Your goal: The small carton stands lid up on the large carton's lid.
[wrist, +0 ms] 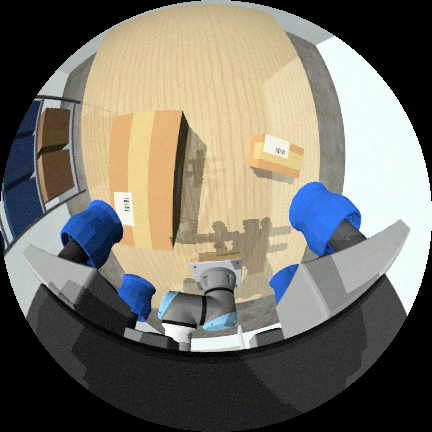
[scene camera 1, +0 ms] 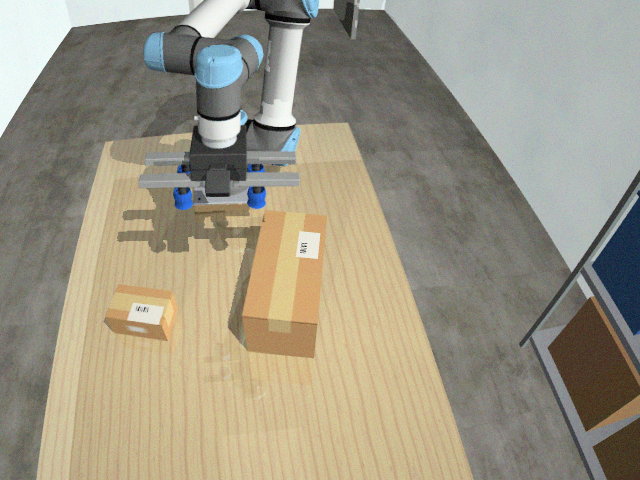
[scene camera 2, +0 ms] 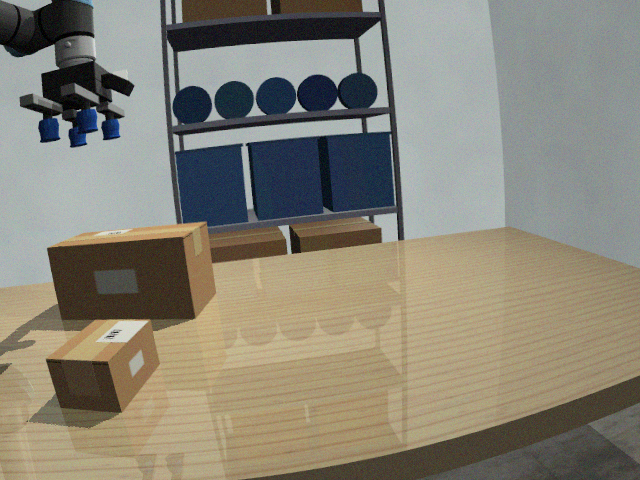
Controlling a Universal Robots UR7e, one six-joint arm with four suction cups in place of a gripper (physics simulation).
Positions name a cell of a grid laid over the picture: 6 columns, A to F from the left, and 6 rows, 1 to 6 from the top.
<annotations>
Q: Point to a small carton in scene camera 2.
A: At A5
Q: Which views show the large carton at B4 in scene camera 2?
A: The wrist view, scene camera 1 and scene camera 2: all of them.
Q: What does the large carton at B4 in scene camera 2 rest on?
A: The table.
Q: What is the suction head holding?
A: Nothing.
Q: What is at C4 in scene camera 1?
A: A large carton.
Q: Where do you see a small carton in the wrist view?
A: D3
</annotations>
